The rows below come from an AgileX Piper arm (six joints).
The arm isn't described. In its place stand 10 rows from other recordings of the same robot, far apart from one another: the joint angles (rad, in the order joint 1, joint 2, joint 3, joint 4, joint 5, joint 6), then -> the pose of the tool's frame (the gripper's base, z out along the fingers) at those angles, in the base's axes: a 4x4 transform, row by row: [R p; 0 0 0 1], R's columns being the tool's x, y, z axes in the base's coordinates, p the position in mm.
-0.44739 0.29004 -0.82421 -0.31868 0.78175 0.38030 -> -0.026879 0.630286 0.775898 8.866; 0.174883 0.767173 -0.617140 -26.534; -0.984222 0.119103 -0.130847 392.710; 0 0 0 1
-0.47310 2.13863 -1.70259 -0.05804 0.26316 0.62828 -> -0.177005 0.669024 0.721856 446.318; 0.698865 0.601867 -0.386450 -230.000; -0.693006 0.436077 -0.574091 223.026; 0 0 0 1
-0.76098 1.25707 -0.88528 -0.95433 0.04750 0.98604 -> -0.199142 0.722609 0.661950 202.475; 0.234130 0.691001 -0.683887 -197.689; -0.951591 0.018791 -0.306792 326.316; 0 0 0 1
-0.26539 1.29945 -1.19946 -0.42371 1.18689 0.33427 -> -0.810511 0.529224 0.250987 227.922; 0.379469 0.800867 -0.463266 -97.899; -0.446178 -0.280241 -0.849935 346.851; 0 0 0 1
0.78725 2.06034 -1.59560 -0.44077 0.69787 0.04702 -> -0.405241 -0.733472 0.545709 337.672; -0.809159 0.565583 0.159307 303.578; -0.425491 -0.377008 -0.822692 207.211; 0 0 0 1
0.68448 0.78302 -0.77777 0.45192 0.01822 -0.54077 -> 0.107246 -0.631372 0.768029 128.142; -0.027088 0.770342 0.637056 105.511; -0.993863 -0.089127 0.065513 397.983; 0 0 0 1
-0.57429 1.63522 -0.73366 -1.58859 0.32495 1.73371 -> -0.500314 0.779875 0.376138 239.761; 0.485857 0.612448 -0.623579 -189.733; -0.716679 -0.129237 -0.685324 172.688; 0 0 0 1
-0.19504 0.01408 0.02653 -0.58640 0.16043 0.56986 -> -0.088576 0.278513 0.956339 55.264; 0.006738 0.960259 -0.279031 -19.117; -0.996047 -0.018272 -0.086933 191.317; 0 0 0 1
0.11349 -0.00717 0.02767 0.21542 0.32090 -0.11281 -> -0.258484 -0.154867 0.953521 53.044; 0.062719 0.982293 0.176542 12.221; -0.963978 0.105437 -0.244193 176.018; 0 0 0 1
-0.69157 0.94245 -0.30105 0.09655 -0.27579 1.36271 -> 0.628182 0.286668 0.723332 135.169; 0.769122 -0.088222 -0.632984 -115.018; -0.117643 0.953959 -0.275902 235.789; 0 0 0 1
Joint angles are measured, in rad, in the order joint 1, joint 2, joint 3, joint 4, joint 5, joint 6. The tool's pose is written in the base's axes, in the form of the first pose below.
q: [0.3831, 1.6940, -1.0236, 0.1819, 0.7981, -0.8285]
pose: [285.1 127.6 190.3], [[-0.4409 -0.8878 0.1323], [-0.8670 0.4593 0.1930], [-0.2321 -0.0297 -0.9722]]
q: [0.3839, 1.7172, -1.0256, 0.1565, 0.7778, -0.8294]
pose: [289.0 127.5 183.6], [[-0.4278 -0.8934 0.1374], [-0.8776 0.4469 0.1735], [-0.2164 -0.0464 -0.9752]]
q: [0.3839, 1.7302, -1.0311, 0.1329, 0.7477, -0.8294]
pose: [293.8 127.5 181.1], [[-0.4128 -0.8960 0.1638], [-0.8844 0.4373 0.1633], [-0.2180 -0.0775 -0.9729]]
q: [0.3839, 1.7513, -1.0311, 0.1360, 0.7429, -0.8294]
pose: [295.3 128.3 174.5], [[-0.4182 -0.8961 0.1486], [-0.8843 0.4391 0.1590], [-0.2077 -0.0650 -0.9760]]
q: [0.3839, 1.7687, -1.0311, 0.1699, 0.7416, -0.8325]
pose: [295.6 130.6 169.1], [[-0.4387 -0.8895 0.1276], [-0.8729 0.4555 0.1747], [-0.2135 -0.0347 -0.9763]]
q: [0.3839, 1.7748, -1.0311, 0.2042, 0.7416, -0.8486]
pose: [295.3 132.7 167.5], [[-0.4460 -0.8875 0.1160], [-0.8660 0.4606 0.1946], [-0.2261 -0.0137 -0.9740]]
